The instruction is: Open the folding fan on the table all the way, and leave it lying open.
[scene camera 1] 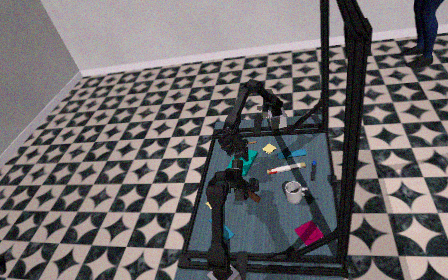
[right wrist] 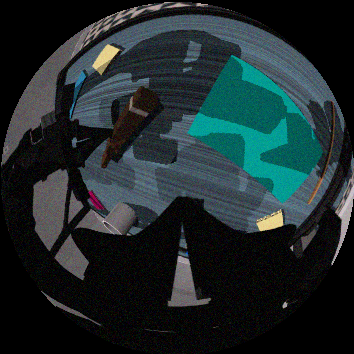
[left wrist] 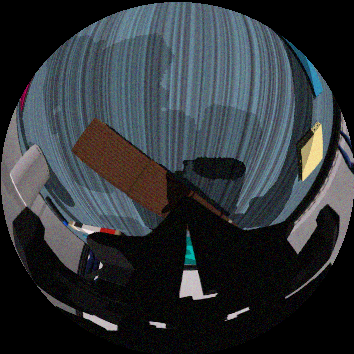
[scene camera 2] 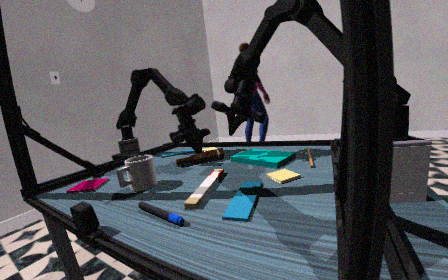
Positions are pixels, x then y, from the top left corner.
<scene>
a teal book [scene camera 2: 269, 158]: on the table
</scene>
